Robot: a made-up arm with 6 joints.
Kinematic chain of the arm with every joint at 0, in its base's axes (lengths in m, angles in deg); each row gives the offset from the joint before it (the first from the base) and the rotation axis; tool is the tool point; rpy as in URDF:
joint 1: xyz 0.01 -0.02 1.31 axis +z
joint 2: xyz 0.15 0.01 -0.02 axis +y
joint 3: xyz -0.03 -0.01 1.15 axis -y
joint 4: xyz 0 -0.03 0.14 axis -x
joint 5: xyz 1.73 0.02 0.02 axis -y
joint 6: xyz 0.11 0 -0.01 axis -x
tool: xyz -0.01 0.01 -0.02 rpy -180 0 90
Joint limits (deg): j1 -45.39..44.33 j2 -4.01..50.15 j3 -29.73..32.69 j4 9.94..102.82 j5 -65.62..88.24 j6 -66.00..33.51
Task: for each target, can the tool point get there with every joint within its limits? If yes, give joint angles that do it. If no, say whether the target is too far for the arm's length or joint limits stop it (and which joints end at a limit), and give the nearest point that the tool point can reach.
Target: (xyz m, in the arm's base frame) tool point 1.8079 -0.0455 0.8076
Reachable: yes | joints 0.41 33.31 -23.35 40.55 -42.15 -42.05
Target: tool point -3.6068 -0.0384 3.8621
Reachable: no: too far | nearest point 0.8765 -1.0637 3.5899 | short by 4.607 m
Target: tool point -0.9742 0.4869 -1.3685
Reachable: no: joint limits stop it (at a limit: joint 1, joint 2, joint 3, joint 4) | nearest point 0.9798 1.0002 0.2928 | short by 2.616 m
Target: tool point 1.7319 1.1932 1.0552
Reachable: yes | joints 35.30 32.09 -13.29 89.09 20.21 13.31
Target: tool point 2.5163 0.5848 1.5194
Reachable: yes | joints 11.77 42.41 16.25 56.44 66.17 -50.08
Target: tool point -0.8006 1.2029 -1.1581
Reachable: no: joint limits stop it (at a limit: joint 1, joint 2, joint 3, joint 4) | nearest point 0.9731 1.0041 0.3005 | short by 2.305 m
